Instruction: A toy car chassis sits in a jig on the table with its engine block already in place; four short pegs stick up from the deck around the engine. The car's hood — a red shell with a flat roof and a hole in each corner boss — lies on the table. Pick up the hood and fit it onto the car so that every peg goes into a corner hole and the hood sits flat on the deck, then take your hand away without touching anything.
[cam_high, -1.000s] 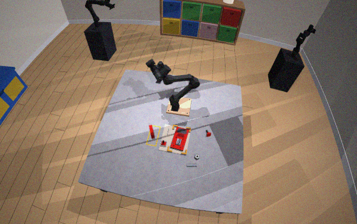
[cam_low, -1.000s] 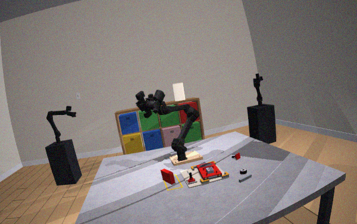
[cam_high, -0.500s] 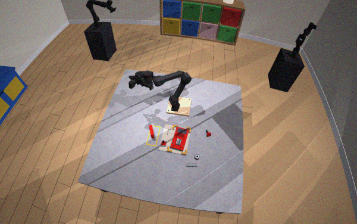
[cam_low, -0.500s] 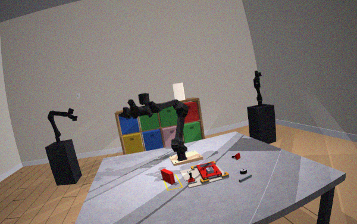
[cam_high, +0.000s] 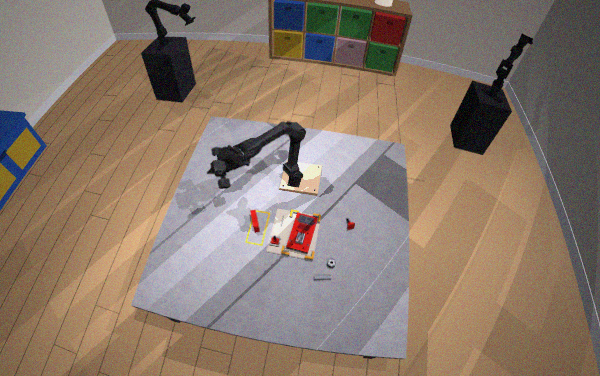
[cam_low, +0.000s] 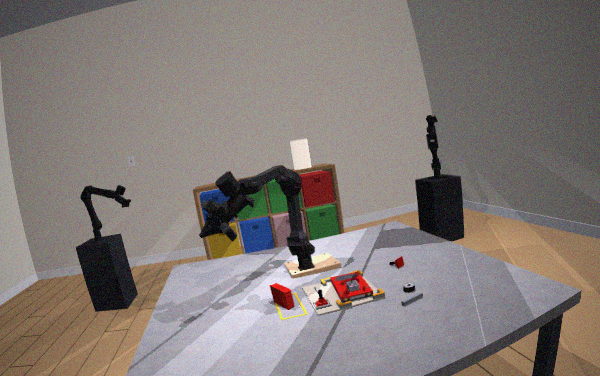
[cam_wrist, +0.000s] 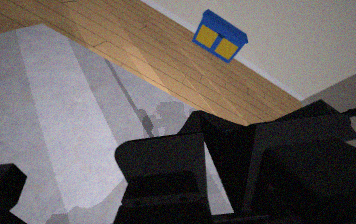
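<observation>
Right now the red hood is 7 cm ahead of my gripper tip, 23 cm to the left of it and 24 cm below it. The rest, counted from my gripper tip: grey engine block 10 cm ahead, 47 cm to the left, 25 cm below; wheel 19 cm ahead, 64 cm to the left, 26 cm below.
</observation>
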